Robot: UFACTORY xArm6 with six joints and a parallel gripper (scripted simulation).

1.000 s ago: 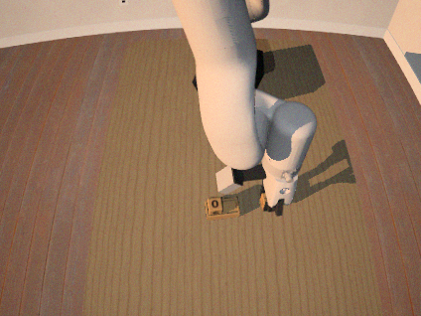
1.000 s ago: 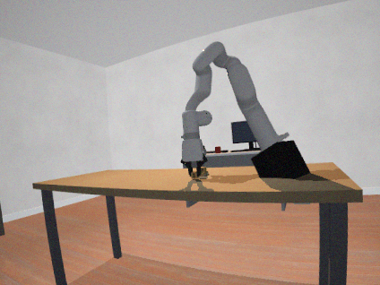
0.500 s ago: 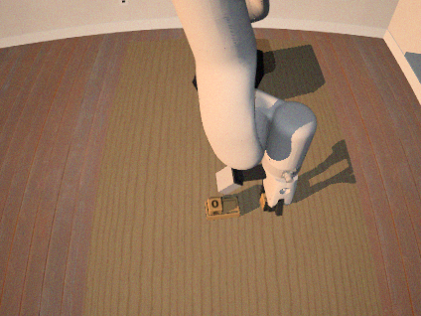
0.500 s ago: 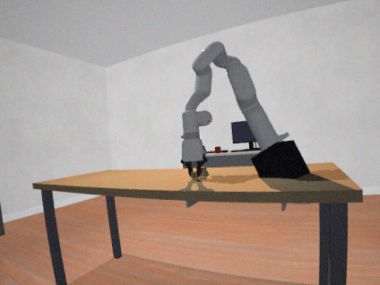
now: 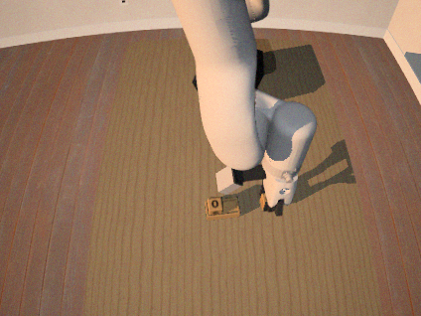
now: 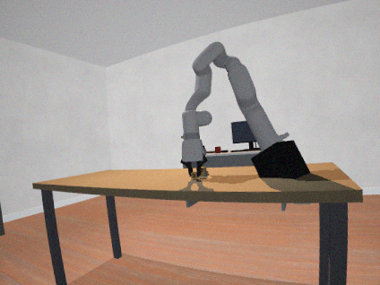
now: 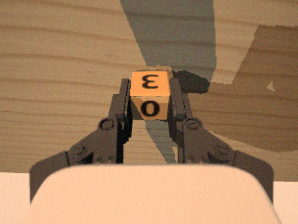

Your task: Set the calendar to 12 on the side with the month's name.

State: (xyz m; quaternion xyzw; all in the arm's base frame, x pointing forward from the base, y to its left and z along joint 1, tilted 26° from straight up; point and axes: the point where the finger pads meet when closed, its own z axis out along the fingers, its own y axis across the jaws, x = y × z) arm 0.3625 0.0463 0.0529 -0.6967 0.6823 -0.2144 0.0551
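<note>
My hand is 1 cm above the number cube. Also, from my hand: tray 11 cm to the right, 2 cm below.
</note>
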